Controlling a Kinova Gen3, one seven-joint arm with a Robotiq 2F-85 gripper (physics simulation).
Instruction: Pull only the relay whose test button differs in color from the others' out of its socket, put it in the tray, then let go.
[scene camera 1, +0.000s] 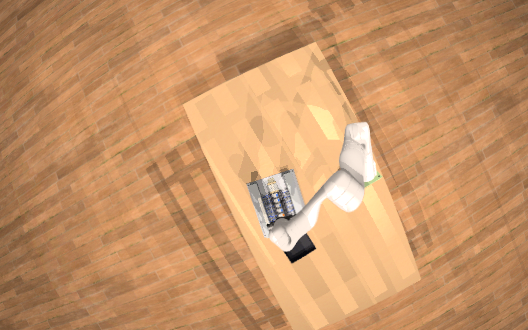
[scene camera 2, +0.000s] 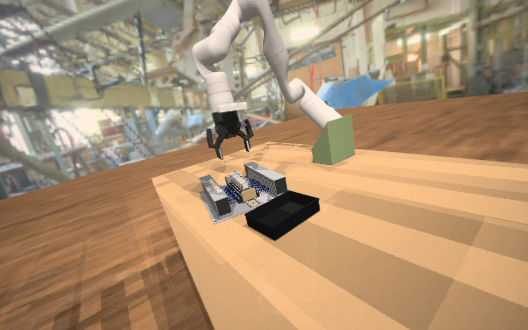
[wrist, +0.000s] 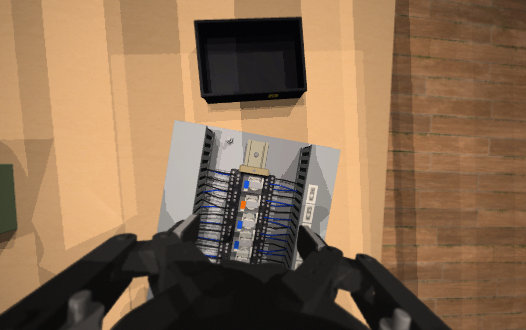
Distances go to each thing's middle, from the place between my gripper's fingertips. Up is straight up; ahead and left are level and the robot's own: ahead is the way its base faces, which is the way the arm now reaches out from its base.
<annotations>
Right now the grey panel (scene camera 1: 279, 178) is 10 mm behind my hand, 50 mm to the right of it and 150 mm below it.
</annotations>
